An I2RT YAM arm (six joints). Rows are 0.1 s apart.
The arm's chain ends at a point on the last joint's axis. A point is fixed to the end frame.
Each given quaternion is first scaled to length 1.
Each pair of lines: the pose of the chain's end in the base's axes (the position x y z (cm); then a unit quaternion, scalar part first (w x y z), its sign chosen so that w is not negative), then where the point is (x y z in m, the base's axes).
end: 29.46 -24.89 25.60 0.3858 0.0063 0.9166 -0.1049
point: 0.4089 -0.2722 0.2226
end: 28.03 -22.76 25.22 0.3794 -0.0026 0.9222 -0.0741
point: 0.3948 -0.2447 0.2158
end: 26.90 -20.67 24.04 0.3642 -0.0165 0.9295 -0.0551
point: 0.3826 -0.2185 0.1995
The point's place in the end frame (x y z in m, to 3 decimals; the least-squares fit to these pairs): -0.055 -0.006 0.108
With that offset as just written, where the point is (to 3 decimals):
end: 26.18 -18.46 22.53 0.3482 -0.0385 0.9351 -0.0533
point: 0.374 -0.192 0.180
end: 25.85 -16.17 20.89 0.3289 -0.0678 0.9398 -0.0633
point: 0.369 -0.166 0.160
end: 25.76 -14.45 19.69 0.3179 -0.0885 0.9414 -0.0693
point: 0.367 -0.147 0.145
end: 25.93 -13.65 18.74 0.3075 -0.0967 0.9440 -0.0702
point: 0.368 -0.138 0.133
